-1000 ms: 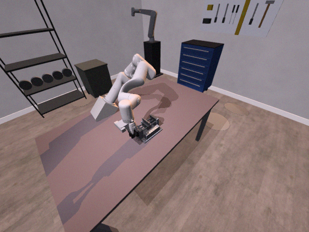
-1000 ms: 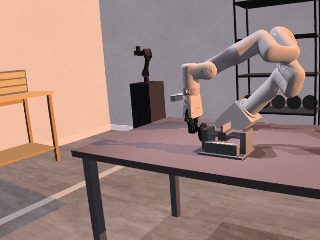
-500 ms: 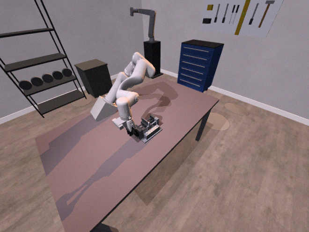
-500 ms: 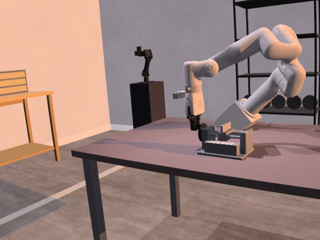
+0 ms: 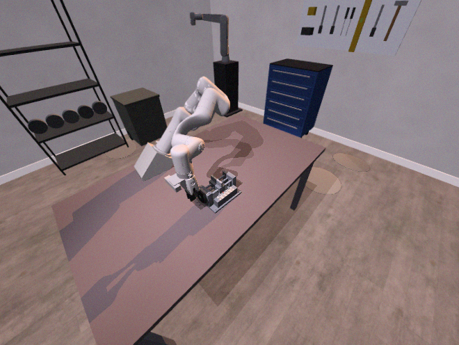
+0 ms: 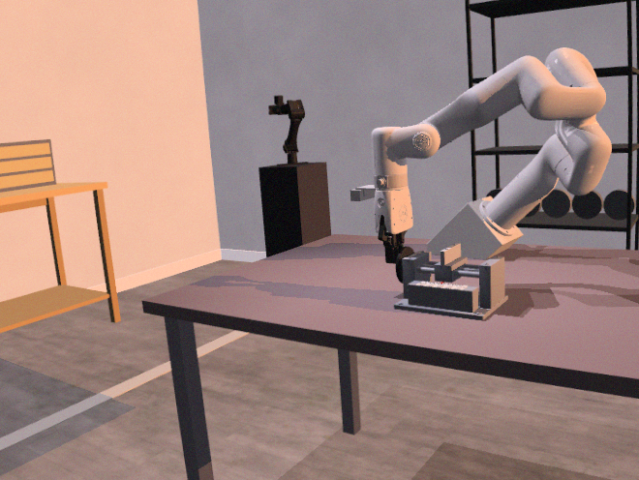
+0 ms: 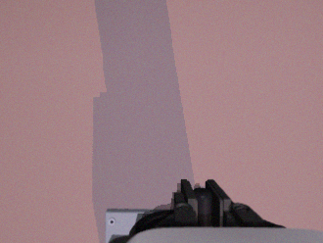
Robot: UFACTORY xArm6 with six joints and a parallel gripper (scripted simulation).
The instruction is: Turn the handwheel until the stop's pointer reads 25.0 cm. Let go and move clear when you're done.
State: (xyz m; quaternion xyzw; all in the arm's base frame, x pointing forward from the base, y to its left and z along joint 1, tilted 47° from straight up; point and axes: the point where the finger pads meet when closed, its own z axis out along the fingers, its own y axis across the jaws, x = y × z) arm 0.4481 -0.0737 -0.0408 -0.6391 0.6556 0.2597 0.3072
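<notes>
The sliding stop block is 15 cm to the left of my hand and 3 cm ahead of it. From my hand the other things lie so: black handwheel: 2 cm to the left, 1 cm below, 1 cm ahead.
</notes>
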